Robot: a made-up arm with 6 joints.
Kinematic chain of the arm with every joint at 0, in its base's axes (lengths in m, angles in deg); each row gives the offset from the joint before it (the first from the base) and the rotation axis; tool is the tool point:
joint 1: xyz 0 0 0.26 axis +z
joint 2: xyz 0 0 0 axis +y
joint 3: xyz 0 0 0.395 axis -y
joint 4: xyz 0 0 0 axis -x
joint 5: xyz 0.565 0 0 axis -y
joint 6: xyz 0 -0.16 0 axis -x
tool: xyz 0 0 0
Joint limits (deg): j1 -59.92..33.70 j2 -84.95..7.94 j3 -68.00..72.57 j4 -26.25..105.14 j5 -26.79..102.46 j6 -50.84..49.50
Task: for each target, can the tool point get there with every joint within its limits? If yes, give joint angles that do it. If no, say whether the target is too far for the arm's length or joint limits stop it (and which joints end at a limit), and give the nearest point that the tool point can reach.
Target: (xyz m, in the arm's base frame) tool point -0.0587 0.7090 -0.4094
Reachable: no: joint limits stop it (at a limit: joint 1, joint 2, joint 3, joint 4) | nearest point 0.2610 0.2243 0.1407 | short by 0.800 m
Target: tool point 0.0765 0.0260 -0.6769
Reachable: no: joint limits stop it (at a limit: joint 1, joint 2, joint 3, joint 4) | nearest point 0.1821 -0.0510 0.0859 | short by 0.774 m
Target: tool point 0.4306 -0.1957 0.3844
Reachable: yes | joints -4.75 -7.67 -34.48 -4.92 28.25 41.09
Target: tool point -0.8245 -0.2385 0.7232
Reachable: yes | joints 12.92 -69.39 61.86 72.51 49.62 -18.08
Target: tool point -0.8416 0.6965 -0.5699
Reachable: no: too far | nearest point -0.7525 0.6227 0.3630 | short by 0.940 m
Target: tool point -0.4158 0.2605 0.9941
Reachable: yes | joints -50.97 -62.87 36.81 6.43 84.46 -17.64
